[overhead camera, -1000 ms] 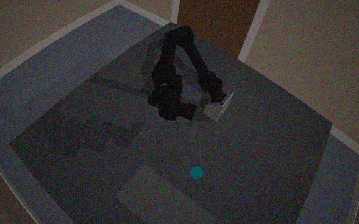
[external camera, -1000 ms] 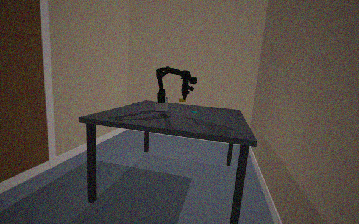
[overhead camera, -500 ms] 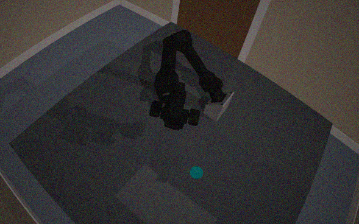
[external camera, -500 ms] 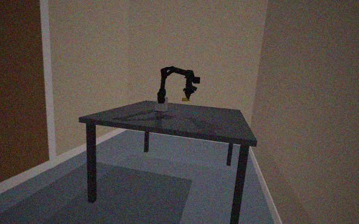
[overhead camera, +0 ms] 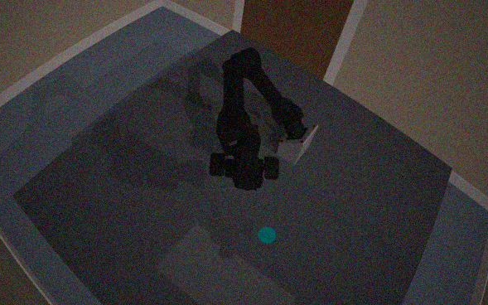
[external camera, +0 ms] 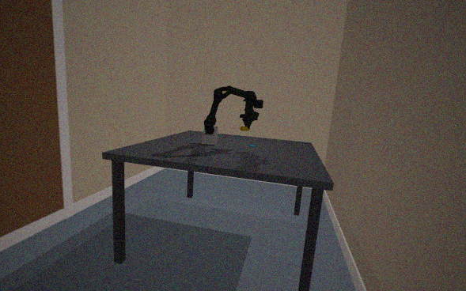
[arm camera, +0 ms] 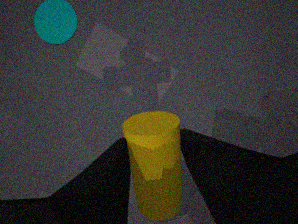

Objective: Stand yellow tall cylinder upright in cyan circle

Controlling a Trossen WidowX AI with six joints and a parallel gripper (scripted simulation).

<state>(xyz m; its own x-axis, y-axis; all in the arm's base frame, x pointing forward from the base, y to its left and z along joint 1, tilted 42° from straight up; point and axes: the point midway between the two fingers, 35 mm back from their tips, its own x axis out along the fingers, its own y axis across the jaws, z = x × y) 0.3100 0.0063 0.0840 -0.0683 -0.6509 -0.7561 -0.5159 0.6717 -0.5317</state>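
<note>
Right now the cyan circle is 40 mm ahead of my gripper tip, 140 mm to the left of it and 160 mm below it. From my gripper tip the other things lie so: yellow tall cylinder: 20 mm behind, 10 mm to the right.
</note>
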